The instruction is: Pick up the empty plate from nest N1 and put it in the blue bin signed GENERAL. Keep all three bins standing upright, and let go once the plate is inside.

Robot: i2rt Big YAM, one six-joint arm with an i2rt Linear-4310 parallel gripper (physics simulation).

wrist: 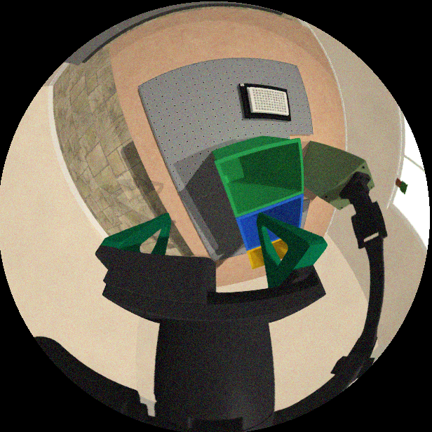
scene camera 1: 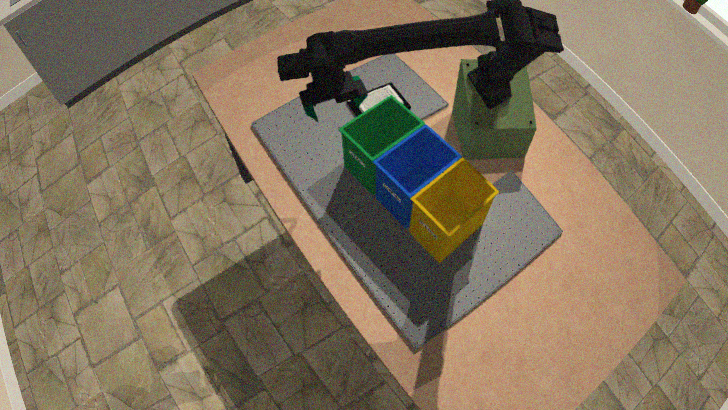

Labels:
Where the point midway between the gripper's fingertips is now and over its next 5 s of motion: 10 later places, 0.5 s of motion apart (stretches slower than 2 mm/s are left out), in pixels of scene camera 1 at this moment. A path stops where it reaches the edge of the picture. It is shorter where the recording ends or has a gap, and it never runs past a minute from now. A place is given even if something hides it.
The gripper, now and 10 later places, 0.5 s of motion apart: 336,113; 338,113; 339,112; 354,70; 369,39; 369,50; 374,70; 379,80; 378,98; 376,97; 372,96

